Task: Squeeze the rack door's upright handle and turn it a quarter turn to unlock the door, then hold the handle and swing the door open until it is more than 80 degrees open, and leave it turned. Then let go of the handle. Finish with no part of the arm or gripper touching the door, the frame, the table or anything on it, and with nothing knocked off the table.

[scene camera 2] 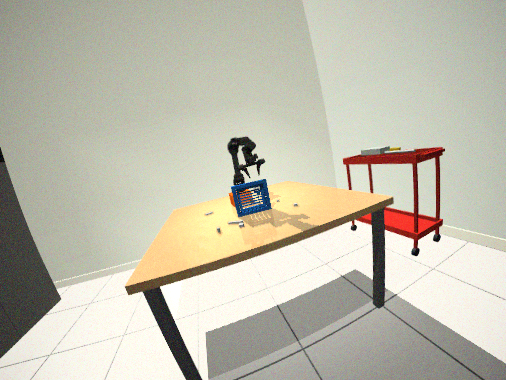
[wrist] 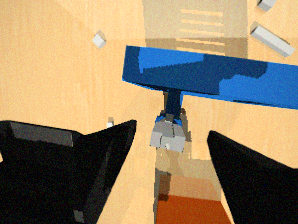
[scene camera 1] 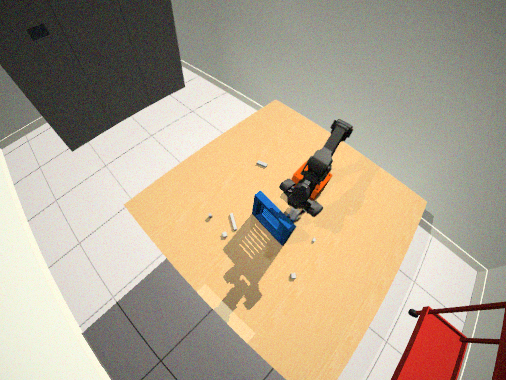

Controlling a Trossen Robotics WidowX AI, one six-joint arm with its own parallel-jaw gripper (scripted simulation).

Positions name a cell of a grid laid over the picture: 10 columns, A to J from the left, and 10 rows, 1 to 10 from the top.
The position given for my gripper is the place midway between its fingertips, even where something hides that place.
My gripper (wrist: F6) is open and holds nothing. Also in view: a handle (wrist: F7).
